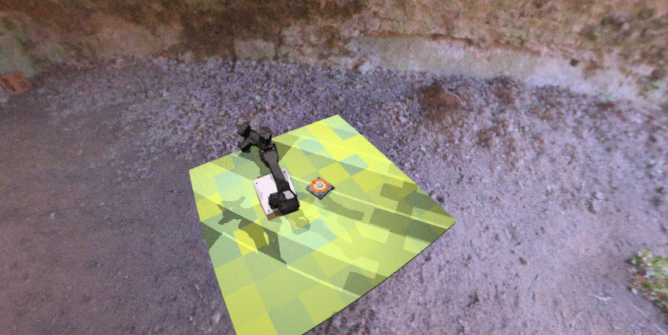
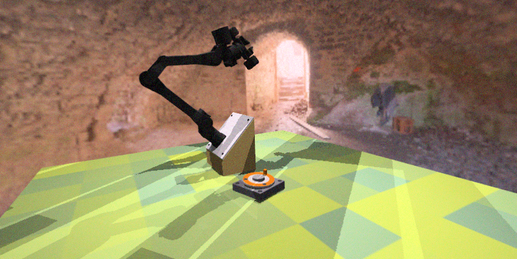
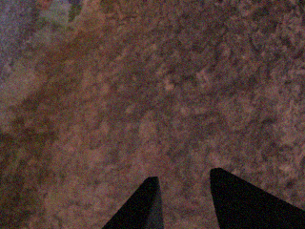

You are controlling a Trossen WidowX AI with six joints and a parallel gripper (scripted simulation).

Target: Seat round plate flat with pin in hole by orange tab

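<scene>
The round plate lies 480 mm below my gripper tip, 350 mm ahead of it and 140 mm to the right of it. Also, from my gripper tip: grey square base: 500 mm below, 360 mm ahead, 160 mm to the right.
</scene>
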